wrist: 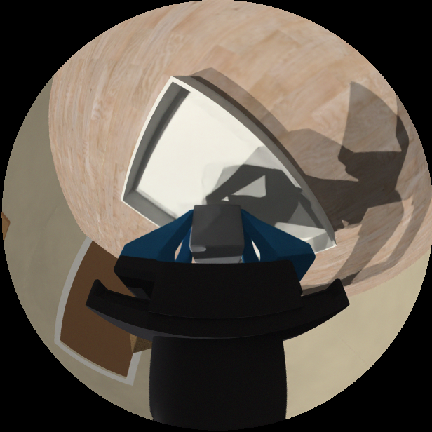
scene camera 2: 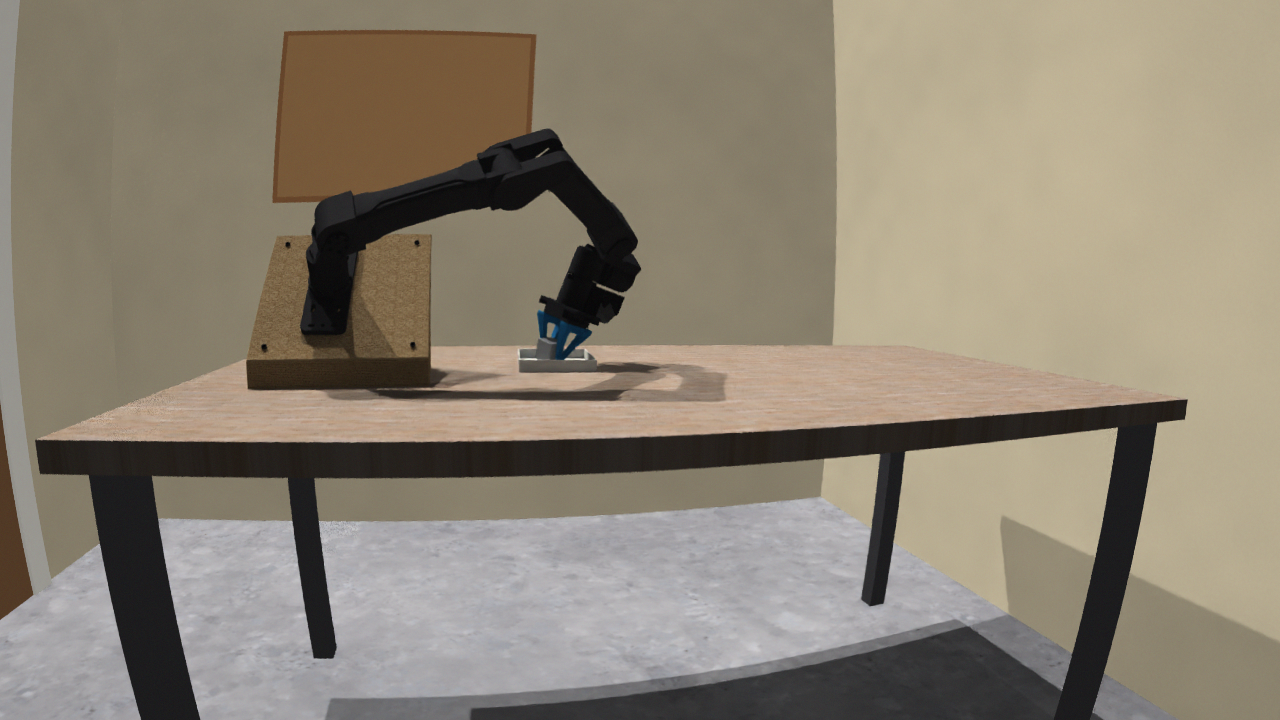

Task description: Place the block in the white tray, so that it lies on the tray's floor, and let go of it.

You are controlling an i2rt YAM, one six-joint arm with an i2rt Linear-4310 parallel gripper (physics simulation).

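Where they show: gripper, between the fingertips: (scene camera 2: 550, 358); arm's base, origin of its link: (scene camera 2: 331, 287).
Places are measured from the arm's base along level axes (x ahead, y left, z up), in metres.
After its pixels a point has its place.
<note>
The grey block (scene camera 2: 546, 347) {y 0.081, x 0.363, z -0.108 m} (wrist: 217, 230) is held between the blue fingers of my gripper (scene camera 2: 553, 347) {y 0.103, x 0.375, z -0.131 m} (wrist: 216, 215), which is shut on it. The white tray (scene camera 2: 557, 365) {y 0.015, x 0.372, z -0.131 m} (wrist: 131, 165) stands on the table. In the scene view the block and fingertips are low over the tray, with their lower ends partly hidden behind its front wall. In the wrist view the block is at the tray's near side, and the gripper's shadow falls on the tray's floor. Whether the block touches the floor cannot be told.
The wooden table (scene camera 2: 850, 385) {y -0.197, x 0.800, z -0.142 m} (wrist: 90, 125) carries the tray. The arm's sloped brown base block (scene camera 2: 393, 313) {y -0.042, x 0.106, z -0.041 m} stands left of the tray in the scene view. The arm's shadow lies across the table in front of and right of the tray.
</note>
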